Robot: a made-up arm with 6 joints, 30 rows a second.
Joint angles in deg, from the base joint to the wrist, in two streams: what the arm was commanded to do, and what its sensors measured. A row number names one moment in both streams.
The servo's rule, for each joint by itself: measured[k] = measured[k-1] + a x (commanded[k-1-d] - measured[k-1]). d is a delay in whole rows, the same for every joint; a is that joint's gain. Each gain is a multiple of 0.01, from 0.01 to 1. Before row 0 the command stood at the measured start. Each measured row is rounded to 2 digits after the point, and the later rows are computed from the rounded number. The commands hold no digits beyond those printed.
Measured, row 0:
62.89 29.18 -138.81 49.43 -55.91 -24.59
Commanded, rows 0 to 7:
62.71 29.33 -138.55 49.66 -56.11 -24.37
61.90 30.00 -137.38 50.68 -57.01 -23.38
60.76 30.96 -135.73 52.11 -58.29 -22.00
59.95 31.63 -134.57 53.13 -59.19 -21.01
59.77 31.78 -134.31 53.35 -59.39 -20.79
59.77 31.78 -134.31 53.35 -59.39 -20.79
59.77 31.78 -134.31 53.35 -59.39 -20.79
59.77 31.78 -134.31 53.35 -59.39 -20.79
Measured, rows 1 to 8:
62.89 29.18 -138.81 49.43 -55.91 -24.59
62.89 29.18 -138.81 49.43 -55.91 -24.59
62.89 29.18 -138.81 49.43 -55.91 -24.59
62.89 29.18 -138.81 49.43 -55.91 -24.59
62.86 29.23 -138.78 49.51 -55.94 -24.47
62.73 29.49 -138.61 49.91 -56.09 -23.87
62.45 29.99 -138.26 50.66 -56.40 -22.84
62.10 30.55 -137.82 51.50 -56.79 -21.83
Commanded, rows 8 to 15:
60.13 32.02 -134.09 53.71 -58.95 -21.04
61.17 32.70 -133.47 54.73 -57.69 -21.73
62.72 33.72 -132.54 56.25 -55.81 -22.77
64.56 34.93 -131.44 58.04 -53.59 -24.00
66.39 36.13 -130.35 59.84 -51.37 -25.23
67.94 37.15 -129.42 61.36 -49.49 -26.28
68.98 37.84 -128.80 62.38 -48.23 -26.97
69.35 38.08 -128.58 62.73 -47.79 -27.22
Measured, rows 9 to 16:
61.77 30.97 -137.40 52.13 -57.15 -21.26
61.49 31.25 -137.03 52.54 -57.46 -21.00
61.25 31.43 -136.70 52.82 -57.73 -20.88
61.04 31.55 -136.41 53.00 -57.96 -20.83
60.91 31.71 -136.13 53.24 -58.10 -20.95
60.95 32.05 -135.81 53.75 -58.04 -21.38
61.20 32.62 -135.42 54.60 -57.73 -22.14
61.67 33.41 -134.94 55.77 -57.15 -23.16

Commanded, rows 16 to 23:
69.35 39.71 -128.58 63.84 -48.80 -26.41
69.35 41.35 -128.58 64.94 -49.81 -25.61
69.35 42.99 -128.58 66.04 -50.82 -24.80
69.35 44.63 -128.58 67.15 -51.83 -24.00
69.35 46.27 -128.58 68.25 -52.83 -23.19
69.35 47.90 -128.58 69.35 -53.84 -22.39
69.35 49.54 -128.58 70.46 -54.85 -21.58
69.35 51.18 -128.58 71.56 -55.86 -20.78
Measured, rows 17 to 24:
62.33 34.33 -134.39 57.15 -56.34 -24.30
63.12 35.29 -133.79 58.58 -55.38 -25.39
63.94 36.16 -133.19 59.87 -54.38 -26.26
64.70 36.81 -132.64 60.84 -53.46 -26.79
65.35 37.80 -132.15 61.86 -52.81 -26.58
65.91 39.01 -131.72 62.91 -52.39 -26.05
66.39 40.36 -131.34 63.97 -52.17 -25.36
66.80 41.81 -131.01 65.05 -52.12 -24.61

